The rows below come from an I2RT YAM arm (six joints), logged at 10 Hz.
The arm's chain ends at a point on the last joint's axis. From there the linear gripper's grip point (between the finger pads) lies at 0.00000 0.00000 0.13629 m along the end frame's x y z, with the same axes.
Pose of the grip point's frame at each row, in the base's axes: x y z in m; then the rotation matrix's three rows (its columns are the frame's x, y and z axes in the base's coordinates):
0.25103 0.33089 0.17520; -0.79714 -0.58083 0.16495; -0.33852 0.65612 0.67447; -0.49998 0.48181 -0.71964
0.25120 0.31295 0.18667; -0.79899 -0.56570 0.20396; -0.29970 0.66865 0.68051; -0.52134 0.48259 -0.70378
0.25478 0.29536 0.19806; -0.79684 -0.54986 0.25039; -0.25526 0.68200 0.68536; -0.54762 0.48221 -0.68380
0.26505 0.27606 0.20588; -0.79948 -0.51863 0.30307; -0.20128 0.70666 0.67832; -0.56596 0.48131 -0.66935
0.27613 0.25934 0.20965; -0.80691 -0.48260 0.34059; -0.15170 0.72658 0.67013; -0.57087 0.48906 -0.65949
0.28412 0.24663 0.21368; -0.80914 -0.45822 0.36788; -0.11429 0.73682 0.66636; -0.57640 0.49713 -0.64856
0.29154 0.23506 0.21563; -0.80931 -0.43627 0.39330; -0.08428 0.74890 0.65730; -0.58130 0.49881 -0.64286
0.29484 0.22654 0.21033; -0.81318 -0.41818 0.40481; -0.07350 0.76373 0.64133; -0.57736 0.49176 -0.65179
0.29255 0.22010 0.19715; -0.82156 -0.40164 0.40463; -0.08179 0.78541 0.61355; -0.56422 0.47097 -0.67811
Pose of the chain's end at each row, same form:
0.22855 0.23897 0.27328; -0.79714 -0.58083 0.16495; -0.33852 0.65612 0.67447; -0.49998 0.48181 -0.71964
0.22340 0.22020 0.28259; -0.79899 -0.56570 0.20396; -0.29970 0.66865 0.68051; -0.52134 0.48259 -0.70378
0.22065 0.20195 0.29126; -0.79684 -0.54986 0.25039; -0.25526 0.68200 0.68536; -0.54762 0.48221 -0.68380
0.22374 0.18361 0.29711; -0.79948 -0.51863 0.30307; -0.20128 0.70666 0.67832; -0.56596 0.48131 -0.66935
0.22971 0.16801 0.29953; -0.80691 -0.48260 0.34059; -0.15170 0.72658 0.67013; -0.57087 0.48906 -0.65949
0.23398 0.15581 0.30207; -0.80914 -0.45822 0.36788; -0.11429 0.73682 0.66636; -0.57640 0.49713 -0.64856
0.23794 0.14548 0.30325; -0.80931 -0.43627 0.39330; -0.08428 0.74890 0.65730; -0.58130 0.49881 -0.64286
0.23967 0.13913 0.29916; -0.81318 -0.41818 0.40481; -0.07350 0.76373 0.64133; -0.57736 0.49176 -0.65179
0.23740 0.13648 0.28957; -0.82156 -0.40164 0.40463; -0.08179 0.78541 0.61355; -0.56422 0.47097 -0.67811

